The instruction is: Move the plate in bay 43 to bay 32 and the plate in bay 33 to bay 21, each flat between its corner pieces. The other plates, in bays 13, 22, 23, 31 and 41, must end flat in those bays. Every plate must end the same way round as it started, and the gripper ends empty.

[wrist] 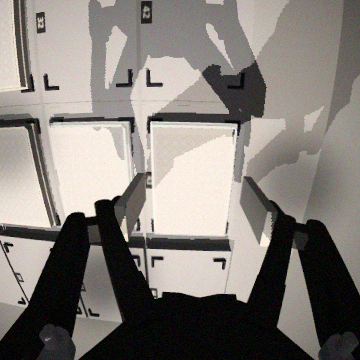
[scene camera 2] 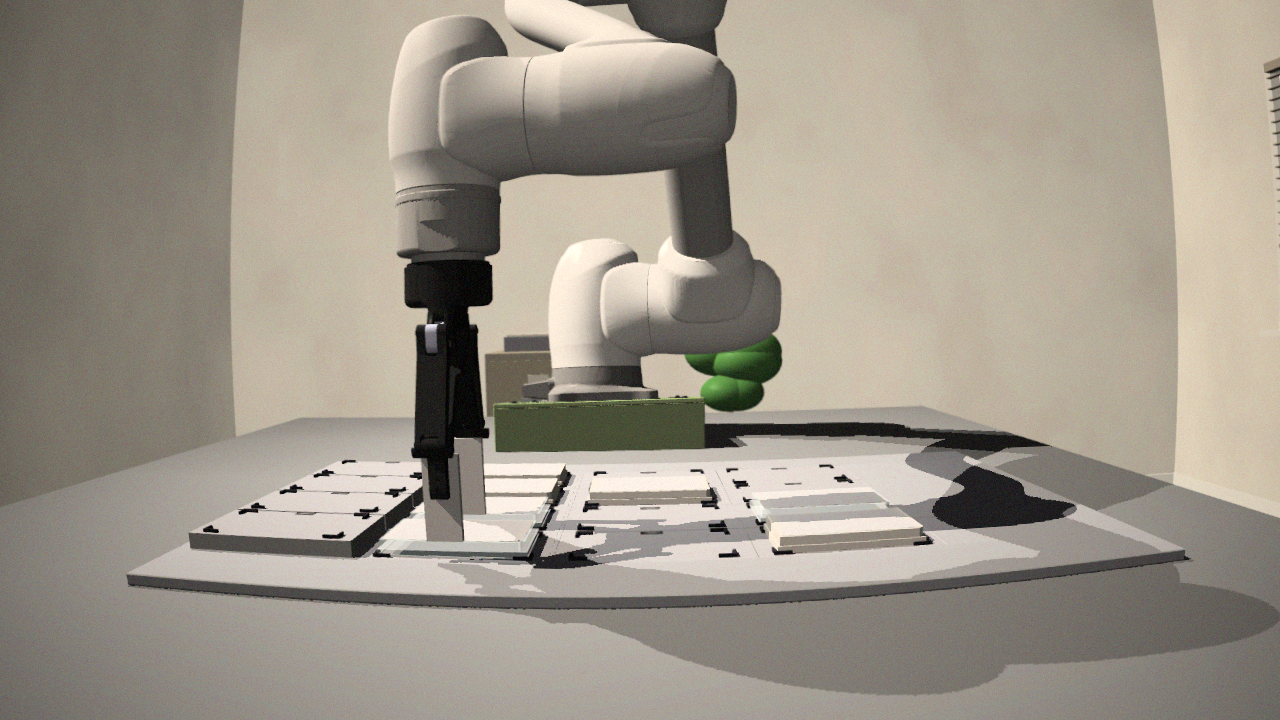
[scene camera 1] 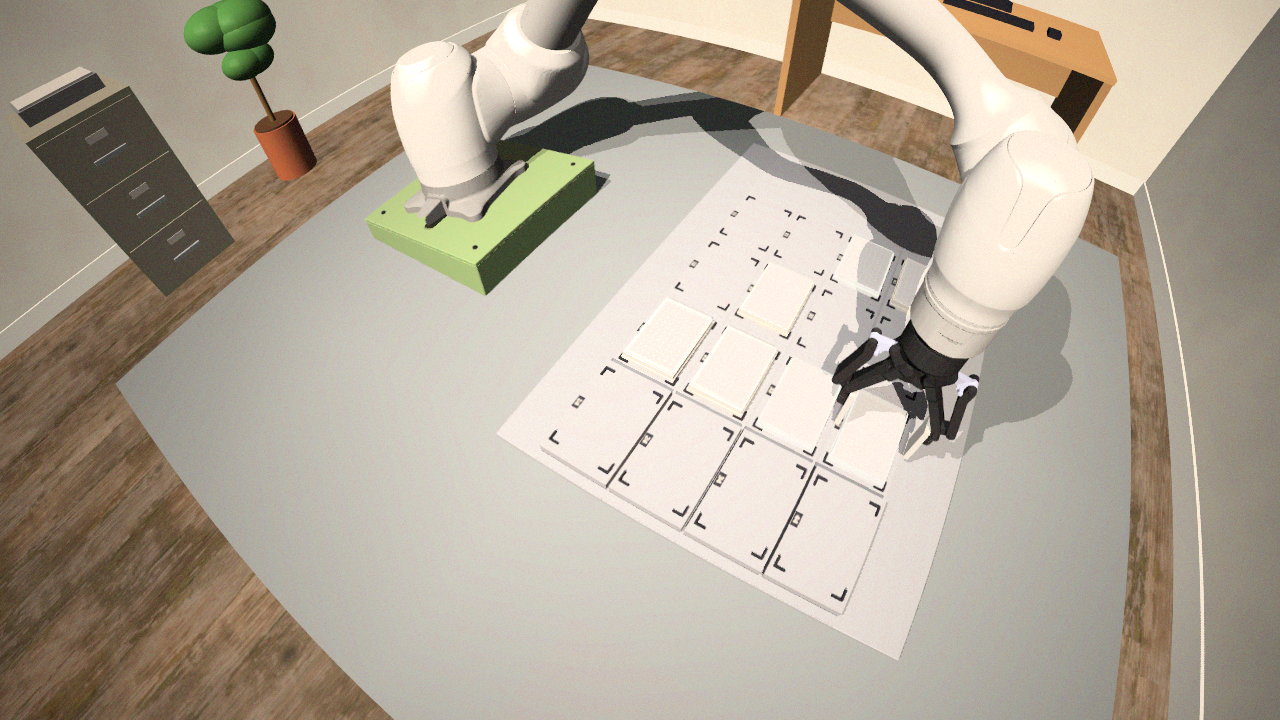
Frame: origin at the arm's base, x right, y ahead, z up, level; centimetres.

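Seen in the pictures: gripper, fingertip midpoint: (wrist: 192,187) (scene camera 2: 458,526) (scene camera 1: 873,432); arm's base, link origin: (scene camera 2: 597,400) (scene camera 1: 466,188).
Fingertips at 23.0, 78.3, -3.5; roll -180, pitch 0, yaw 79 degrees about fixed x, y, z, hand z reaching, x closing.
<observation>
Offsets run from my fingertips to a thing's top centre, as dx, dy, dz. "spot": to the spot under its first point.
My gripper (scene camera 1: 877,429) (scene camera 2: 458,526) (wrist: 192,187) is open and empty. It points down over bay 43, with one finger on each long side of the white plate @(-0.1, -0.2, -0.3) (scene camera 1: 863,447) (scene camera 2: 501,528) (wrist: 195,170) there. The fingertips are low, near plate height; exact height is hard to tell. That plate lies flat between its corner pieces. The bay 33 plate @(-2.0, -10.7, -0.3) (scene camera 1: 793,407) (wrist: 87,160) lies flat beside it, partly behind a finger in the wrist view. Bay 32 @(spot: -16.0, -9.0, -1.8) (scene camera 1: 827,335) (wrist: 65,45) and bay 21 @(spot: -36.5, -15.1, -1.8) (scene camera 1: 810,243) hold no plate.
Plates lie flat in bay 13 @(spot: -4.7, -31.8, -0.3) (scene camera 1: 666,340), bay 23 @(spot: -3.3, -21.4, -0.3) (scene camera 1: 732,369) (wrist: 20,170), bay 22 @(spot: -19.1, -18.3, -0.3) (scene camera 1: 776,298) (scene camera 2: 648,488), bay 31 @(spot: -34.8, -5.2, -0.3) (scene camera 1: 863,259) (scene camera 2: 819,499) and bay 41 @(spot: -31.1, +9.1, -0.3) (scene camera 2: 845,530). The arm partly hides bay 41 in scene camera 1. Raised bays (scene camera 1: 680,465) (scene camera 2: 277,528) adjoin bays 13 to 43.
</observation>
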